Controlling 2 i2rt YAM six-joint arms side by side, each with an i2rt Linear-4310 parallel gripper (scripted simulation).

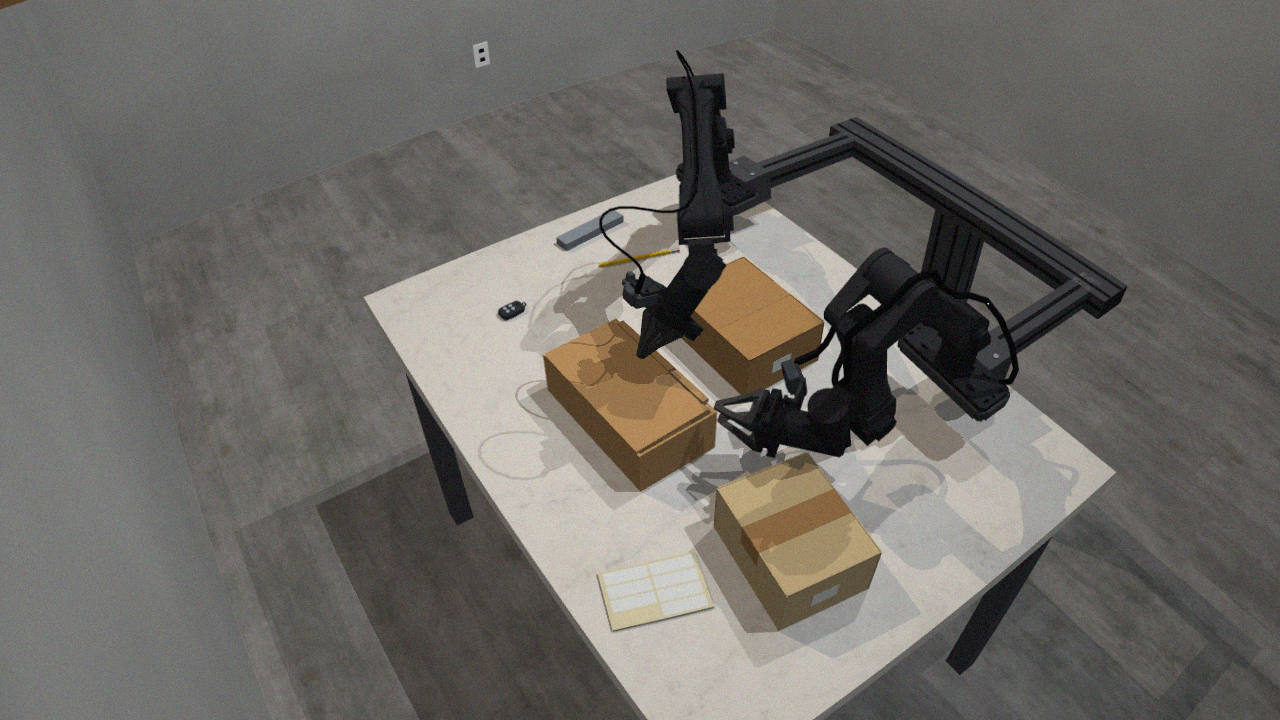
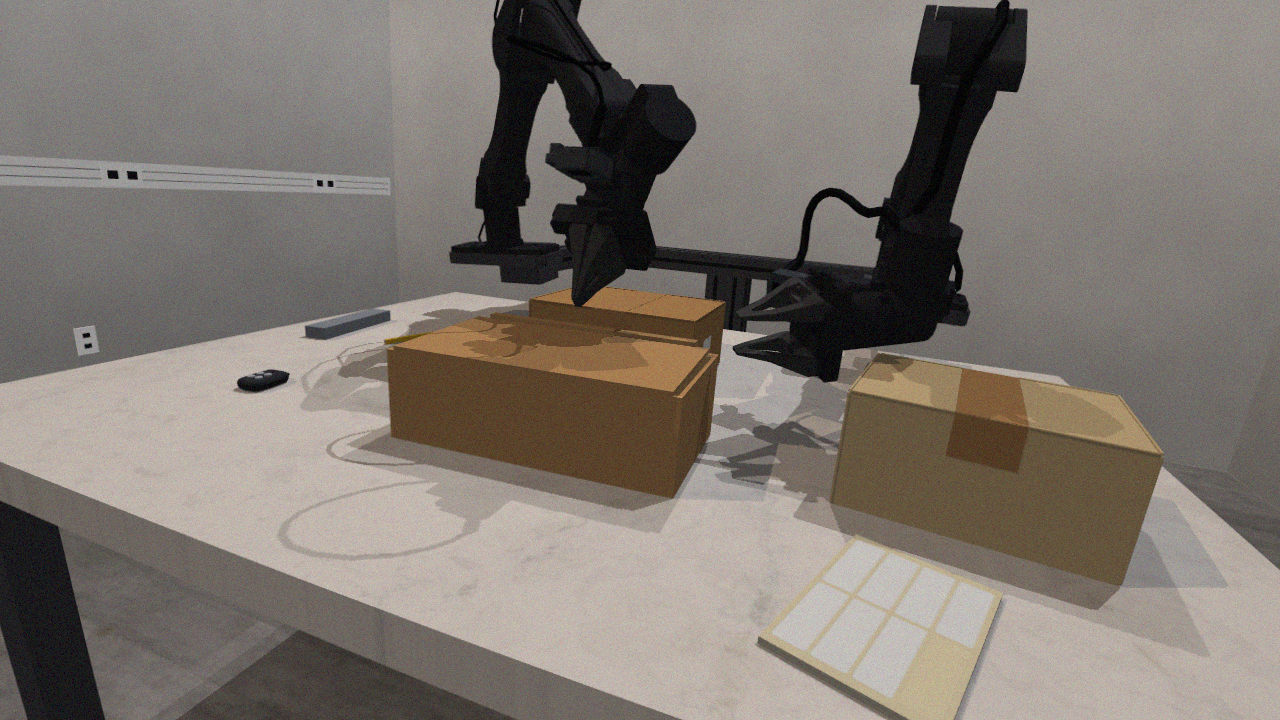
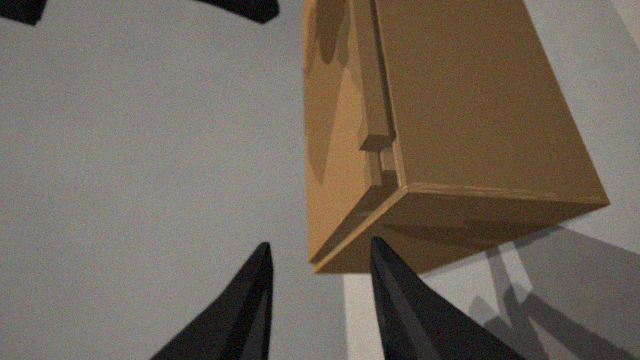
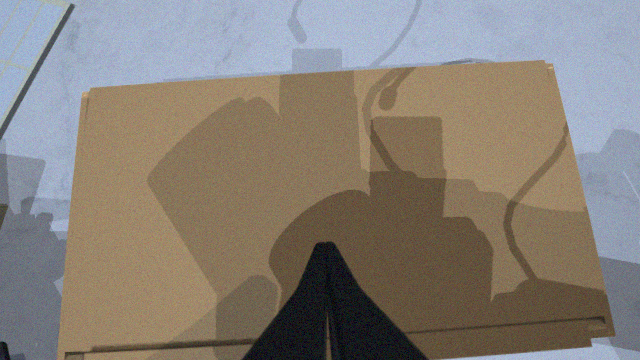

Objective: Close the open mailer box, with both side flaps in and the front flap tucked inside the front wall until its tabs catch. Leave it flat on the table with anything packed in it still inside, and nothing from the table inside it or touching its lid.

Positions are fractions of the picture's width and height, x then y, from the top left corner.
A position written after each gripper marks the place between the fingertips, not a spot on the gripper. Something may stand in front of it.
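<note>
Label sheet (image 2: 0.69, 0.87). Again, the sheet (image 1: 0.50, 0.83); out of frame in image 3. Key fob (image 2: 0.21, 0.53); out of frame in image 3. Grey bar (image 2: 0.26, 0.46). Left gripper (image 2: 0.57, 0.46). Also left gripper (image 1: 0.56, 0.57). Left gripper (image 3: 0.50, 0.70) too. Right gripper (image 2: 0.45, 0.42). Also right gripper (image 1: 0.50, 0.50). Right gripper (image 4: 0.51, 0.70) too.
</note>
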